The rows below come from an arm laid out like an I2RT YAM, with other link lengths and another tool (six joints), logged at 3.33 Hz.
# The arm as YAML. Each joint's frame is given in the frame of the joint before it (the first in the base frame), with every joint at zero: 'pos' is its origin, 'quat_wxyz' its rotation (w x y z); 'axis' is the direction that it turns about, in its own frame. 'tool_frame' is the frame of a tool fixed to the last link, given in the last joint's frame.
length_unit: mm
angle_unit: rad
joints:
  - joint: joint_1
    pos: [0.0, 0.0, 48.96]
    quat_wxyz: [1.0, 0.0, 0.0, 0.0]
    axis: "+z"
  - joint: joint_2
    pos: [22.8, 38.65, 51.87]
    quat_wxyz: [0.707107, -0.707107, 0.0, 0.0]
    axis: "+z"
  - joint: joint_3
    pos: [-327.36, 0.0, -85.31]
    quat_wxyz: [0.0, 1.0, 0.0, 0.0]
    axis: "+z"
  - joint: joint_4
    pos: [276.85, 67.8, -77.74]
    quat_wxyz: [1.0, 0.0, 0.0, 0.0]
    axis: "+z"
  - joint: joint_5
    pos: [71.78, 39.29, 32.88]
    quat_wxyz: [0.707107, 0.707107, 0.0, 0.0]
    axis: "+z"
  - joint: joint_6
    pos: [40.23, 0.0, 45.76]
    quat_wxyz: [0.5, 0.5, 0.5, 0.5]
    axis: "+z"
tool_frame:
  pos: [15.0, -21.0, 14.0]
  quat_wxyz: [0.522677, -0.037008, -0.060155, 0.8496]
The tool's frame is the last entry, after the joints.
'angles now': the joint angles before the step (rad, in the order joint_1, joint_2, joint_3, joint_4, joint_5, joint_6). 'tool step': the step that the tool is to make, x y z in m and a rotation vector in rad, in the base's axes. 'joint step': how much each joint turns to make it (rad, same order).
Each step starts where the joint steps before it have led.
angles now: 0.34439, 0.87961, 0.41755, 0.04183, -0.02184, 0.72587
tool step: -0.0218, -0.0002, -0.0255, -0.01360, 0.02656, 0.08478
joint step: 0.02060, -0.08124, -0.09675, -0.01565, -0.05669, -0.03032
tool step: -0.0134, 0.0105, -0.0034, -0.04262, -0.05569, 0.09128
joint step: 0.08698, -0.05739, -0.03909, 0.01199, 0.02194, -0.05744
